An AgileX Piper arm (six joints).
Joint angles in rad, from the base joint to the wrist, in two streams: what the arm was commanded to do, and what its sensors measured. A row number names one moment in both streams.
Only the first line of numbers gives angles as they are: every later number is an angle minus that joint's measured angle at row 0.
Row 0, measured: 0.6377 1.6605 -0.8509 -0.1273 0.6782 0.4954
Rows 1 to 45, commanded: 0.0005 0.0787 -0.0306 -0.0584 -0.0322 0.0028; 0.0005 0.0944 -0.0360 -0.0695 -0.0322 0.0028; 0.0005 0.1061 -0.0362 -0.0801 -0.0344 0.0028; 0.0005 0.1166 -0.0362 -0.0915 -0.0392 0.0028; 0.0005 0.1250 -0.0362 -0.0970 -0.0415 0.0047; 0.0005 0.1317 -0.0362 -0.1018 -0.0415 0.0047; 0.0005 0.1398 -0.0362 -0.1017 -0.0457 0.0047; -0.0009 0.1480 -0.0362 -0.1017 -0.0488 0.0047; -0.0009 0.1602 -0.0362 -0.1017 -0.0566 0.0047; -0.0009 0.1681 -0.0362 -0.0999 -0.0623 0.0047; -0.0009 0.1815 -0.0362 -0.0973 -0.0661 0.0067; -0.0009 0.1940 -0.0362 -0.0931 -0.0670 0.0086; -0.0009 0.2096 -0.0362 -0.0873 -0.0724 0.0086; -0.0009 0.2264 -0.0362 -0.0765 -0.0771 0.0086; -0.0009 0.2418 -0.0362 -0.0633 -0.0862 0.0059; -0.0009 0.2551 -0.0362 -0.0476 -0.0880 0.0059; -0.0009 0.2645 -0.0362 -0.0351 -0.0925 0.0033; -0.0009 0.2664 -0.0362 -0.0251 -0.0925 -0.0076; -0.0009 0.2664 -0.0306 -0.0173 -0.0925 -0.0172; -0.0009 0.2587 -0.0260 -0.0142 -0.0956 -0.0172; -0.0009 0.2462 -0.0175 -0.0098 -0.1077 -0.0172; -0.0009 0.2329 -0.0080 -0.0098 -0.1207 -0.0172; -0.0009 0.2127 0.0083 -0.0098 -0.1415 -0.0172; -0.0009 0.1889 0.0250 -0.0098 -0.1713 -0.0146; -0.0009 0.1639 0.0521 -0.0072 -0.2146 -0.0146; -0.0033 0.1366 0.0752 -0.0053 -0.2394 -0.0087; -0.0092 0.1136 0.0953 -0.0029 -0.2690 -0.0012; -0.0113 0.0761 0.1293 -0.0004 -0.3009 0.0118; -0.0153 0.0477 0.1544 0.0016 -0.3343 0.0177; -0.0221 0.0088 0.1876 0.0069 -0.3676 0.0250; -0.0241 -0.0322 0.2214 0.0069 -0.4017 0.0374; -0.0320 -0.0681 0.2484 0.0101 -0.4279 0.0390; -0.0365 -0.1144 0.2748 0.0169 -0.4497 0.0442; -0.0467 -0.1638 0.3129 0.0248 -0.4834 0.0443; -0.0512 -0.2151 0.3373 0.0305 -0.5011 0.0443; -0.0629 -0.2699 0.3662 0.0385 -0.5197 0.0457; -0.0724 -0.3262 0.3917 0.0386 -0.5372 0.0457; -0.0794 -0.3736 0.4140 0.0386 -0.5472 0.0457; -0.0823 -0.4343 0.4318 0.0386 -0.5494 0.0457; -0.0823 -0.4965 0.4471 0.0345 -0.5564 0.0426; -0.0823 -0.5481 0.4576 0.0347 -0.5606 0.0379; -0.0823 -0.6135 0.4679 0.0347 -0.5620 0.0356; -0.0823 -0.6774 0.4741 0.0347 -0.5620 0.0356; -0.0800 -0.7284 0.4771 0.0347 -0.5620 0.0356; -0.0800 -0.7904 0.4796 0.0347 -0.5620 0.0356
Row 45, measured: -0.0773 -0.5829 0.4664 0.0330 -0.4925 0.0429
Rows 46 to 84, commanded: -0.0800 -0.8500 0.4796 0.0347 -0.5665 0.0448; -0.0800 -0.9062 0.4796 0.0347 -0.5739 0.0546; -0.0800 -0.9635 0.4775 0.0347 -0.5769 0.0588; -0.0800 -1.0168 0.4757 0.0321 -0.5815 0.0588; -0.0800 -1.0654 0.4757 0.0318 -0.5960 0.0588; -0.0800 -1.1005 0.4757 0.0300 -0.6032 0.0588; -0.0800 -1.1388 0.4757 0.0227 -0.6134 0.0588; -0.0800 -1.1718 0.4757 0.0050 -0.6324 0.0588; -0.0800 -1.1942 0.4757 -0.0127 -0.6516 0.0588; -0.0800 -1.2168 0.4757 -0.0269 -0.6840 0.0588; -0.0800 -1.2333 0.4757 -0.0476 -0.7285 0.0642; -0.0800 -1.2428 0.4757 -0.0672 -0.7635 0.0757; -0.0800 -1.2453 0.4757 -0.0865 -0.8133 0.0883; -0.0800 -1.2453 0.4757 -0.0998 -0.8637 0.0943; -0.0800 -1.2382 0.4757 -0.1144 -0.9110 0.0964; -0.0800 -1.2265 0.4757 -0.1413 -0.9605 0.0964; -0.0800 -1.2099 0.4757 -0.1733 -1.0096 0.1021; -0.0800 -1.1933 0.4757 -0.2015 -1.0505 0.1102; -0.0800 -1.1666 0.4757 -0.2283 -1.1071 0.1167; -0.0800 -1.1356 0.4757 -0.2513 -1.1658 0.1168; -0.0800 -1.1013 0.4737 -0.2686 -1.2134 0.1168; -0.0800 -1.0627 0.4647 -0.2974 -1.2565 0.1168; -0.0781 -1.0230 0.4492 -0.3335 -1.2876 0.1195; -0.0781 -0.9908 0.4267 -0.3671 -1.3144 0.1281; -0.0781 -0.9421 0.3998 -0.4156 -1.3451 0.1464; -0.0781 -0.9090 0.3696 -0.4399 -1.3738 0.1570; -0.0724 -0.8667 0.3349 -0.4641 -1.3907 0.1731; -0.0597 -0.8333 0.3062 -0.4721 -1.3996 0.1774; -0.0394 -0.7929 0.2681 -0.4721 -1.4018 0.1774; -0.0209 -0.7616 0.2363 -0.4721 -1.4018 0.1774; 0.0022 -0.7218 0.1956 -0.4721 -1.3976 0.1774; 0.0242 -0.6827 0.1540 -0.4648 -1.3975 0.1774; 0.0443 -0.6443 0.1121 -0.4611 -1.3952 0.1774; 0.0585 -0.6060 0.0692 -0.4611 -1.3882 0.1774; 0.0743 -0.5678 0.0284 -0.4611 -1.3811 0.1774; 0.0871 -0.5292 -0.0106 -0.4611 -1.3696 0.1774; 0.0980 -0.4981 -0.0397 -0.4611 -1.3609 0.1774; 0.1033 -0.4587 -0.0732 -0.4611 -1.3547 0.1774; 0.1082 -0.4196 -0.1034 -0.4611 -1.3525 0.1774
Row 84, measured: 0.0834 -0.5278 0.0209 -0.4811 -1.3066 0.1724
